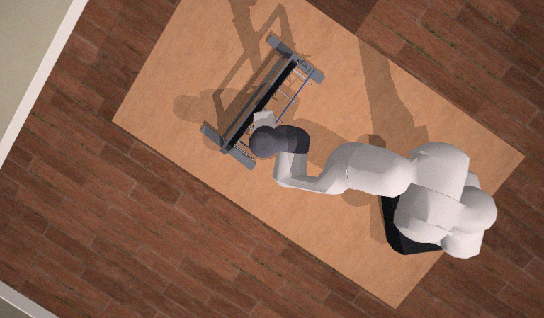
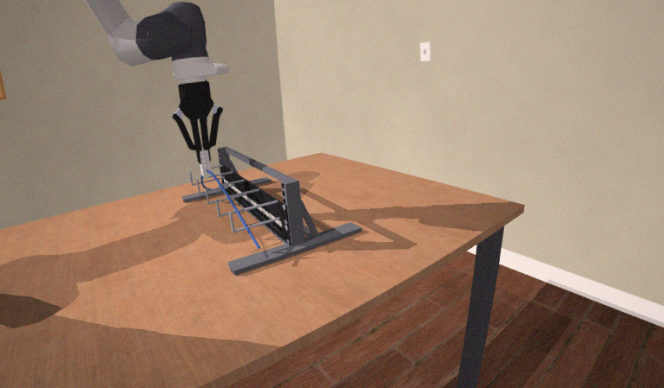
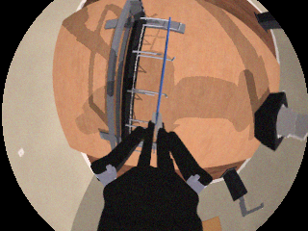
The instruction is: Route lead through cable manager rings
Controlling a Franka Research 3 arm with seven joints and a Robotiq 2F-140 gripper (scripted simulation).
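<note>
The dark rack lies 9 cm ahead of my hand, 8 cm below it and 6 cm to the right of it.
</note>
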